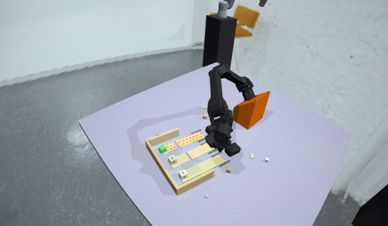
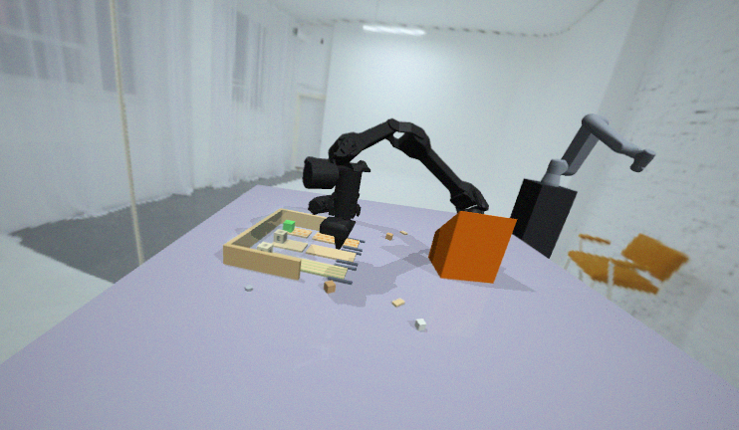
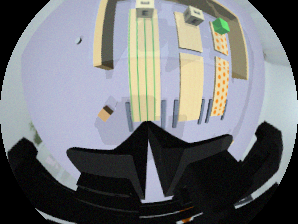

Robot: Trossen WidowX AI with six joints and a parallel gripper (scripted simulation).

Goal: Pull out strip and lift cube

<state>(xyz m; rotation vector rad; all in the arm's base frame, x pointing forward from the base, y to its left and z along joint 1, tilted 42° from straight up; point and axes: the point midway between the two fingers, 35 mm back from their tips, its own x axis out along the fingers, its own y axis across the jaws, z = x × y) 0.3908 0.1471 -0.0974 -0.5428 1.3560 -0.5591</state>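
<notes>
Now: the strip 9 cm ahead of my gripper tip, 7 cm below it and 1 cm to the right of it.
</notes>
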